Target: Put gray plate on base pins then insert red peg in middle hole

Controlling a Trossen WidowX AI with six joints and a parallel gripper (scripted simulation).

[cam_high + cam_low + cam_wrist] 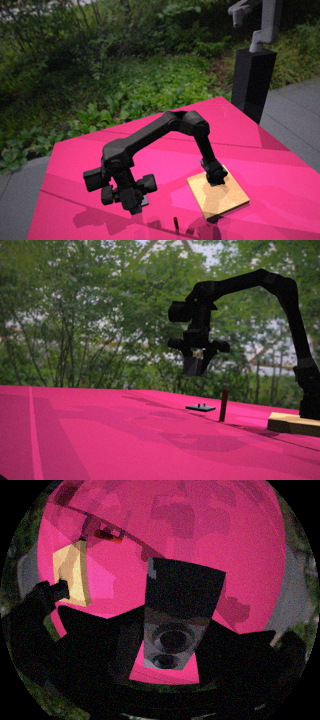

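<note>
The base is 10 mm ahead of my gripper tip, 90 mm to the right of it and 110 mm below it. Also, from my gripper tip: gray plate (30 mm above); red peg (130 mm behind, 80 mm to the left, 70 mm below).
</note>
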